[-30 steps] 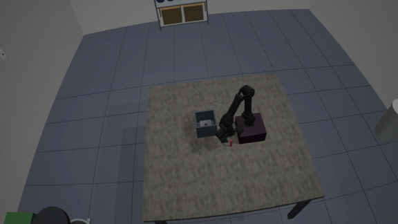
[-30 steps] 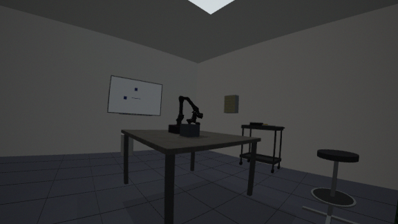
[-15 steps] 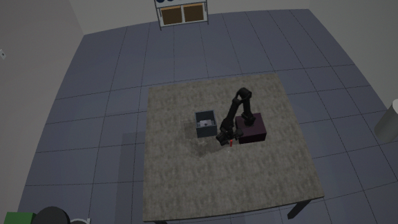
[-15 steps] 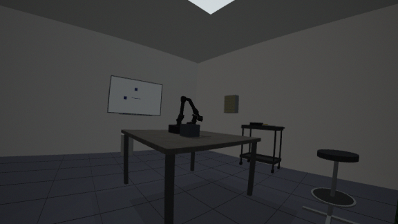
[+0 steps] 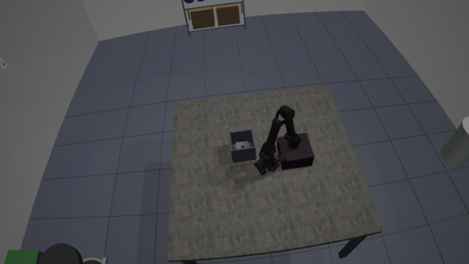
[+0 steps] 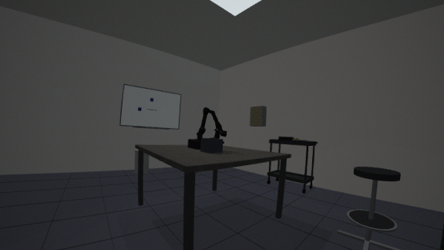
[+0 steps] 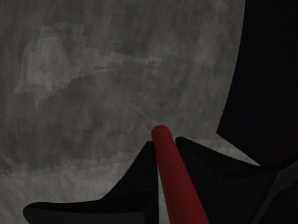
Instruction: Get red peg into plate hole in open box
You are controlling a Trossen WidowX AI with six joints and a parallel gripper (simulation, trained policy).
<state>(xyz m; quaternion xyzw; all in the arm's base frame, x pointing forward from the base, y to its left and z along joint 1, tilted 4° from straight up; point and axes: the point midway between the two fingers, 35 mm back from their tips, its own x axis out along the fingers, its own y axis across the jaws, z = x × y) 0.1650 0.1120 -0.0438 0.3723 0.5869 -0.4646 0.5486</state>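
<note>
My gripper tip is now 18 cm short of the light plate, 20 cm to the left of it and 3 cm below it. Also, from my gripper tip: red peg 2 cm above.
</note>
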